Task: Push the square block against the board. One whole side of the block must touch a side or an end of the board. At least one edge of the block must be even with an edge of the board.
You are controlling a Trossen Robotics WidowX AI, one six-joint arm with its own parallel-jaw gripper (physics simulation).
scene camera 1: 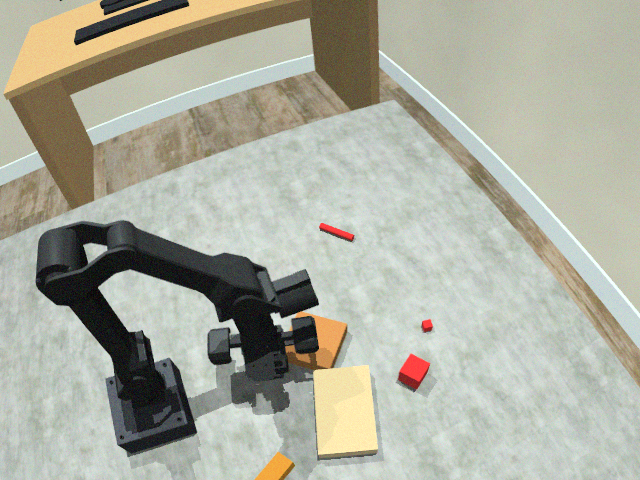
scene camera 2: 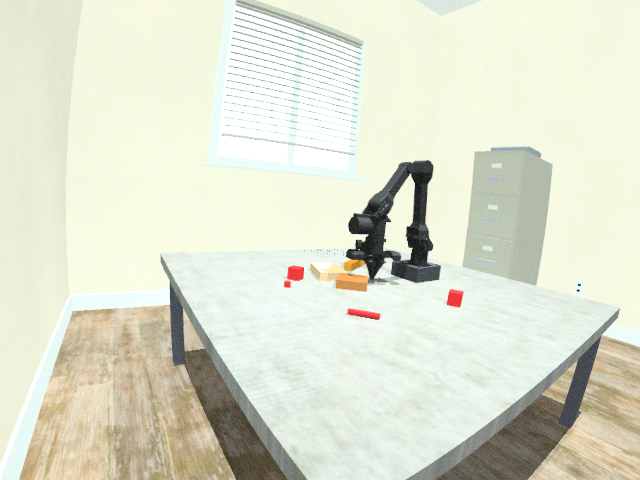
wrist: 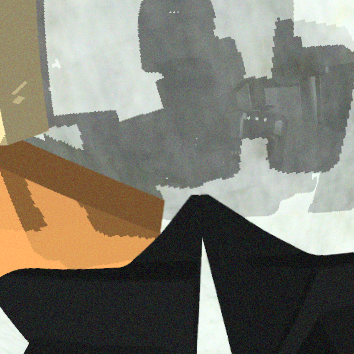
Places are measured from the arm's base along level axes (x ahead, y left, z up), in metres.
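Pixels of known places: gripper, fingertip midpoint: (scene camera 2: 371, 279) (wrist: 198, 202); arm's base, origin of the base link: (scene camera 1: 146, 389) (scene camera 2: 418, 264).
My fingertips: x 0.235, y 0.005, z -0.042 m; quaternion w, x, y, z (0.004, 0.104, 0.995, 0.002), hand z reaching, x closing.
Note:
Ahead of a thing's pixels: the offset from my fingertips to its middle.
The square block {0.087 m ahead, 0.009 m left, 0.000 m up} (scene camera 1: 324, 335) (scene camera 2: 351, 283) (wrist: 55, 247) is flat and orange-brown and lies on the table. The pale yellow board {0.091 m ahead, 0.141 m right, 0.000 m up} (scene camera 1: 345, 413) (scene camera 2: 325, 269) (wrist: 17, 65) lies flat beside it. The block is turned at an angle to the board, with one corner at or very near the board's end; I cannot tell if they touch. No whole side of the block lies along the board. My gripper (scene camera 1: 267, 377) (scene camera 2: 373, 277) (wrist: 198, 202) is shut and empty, pointing down low over the table beside the block, on the robot base's side. The arm hides part of the block in scene camera 1.
A red cube {0.231 m ahead, 0.121 m right, 0.006 m up} (scene camera 1: 413, 370) (scene camera 2: 295, 272) and a tiny red cube {0.299 m ahead, 0.038 m right, 0.006 m down} (scene camera 1: 427, 325) (scene camera 2: 287, 284) lie beyond the board. A red rod {0.223 m ahead, 0.252 m left, 0.007 m down} (scene camera 1: 336, 231) (scene camera 2: 363, 313), an orange bar {0.121 m back, 0.252 m right, 0.001 m up} (scene camera 1: 275, 467) (scene camera 2: 354, 265) and another red cube {0.103 m back, 0.282 m left, 0.006 m up} (scene camera 2: 454, 298) lie farther out.

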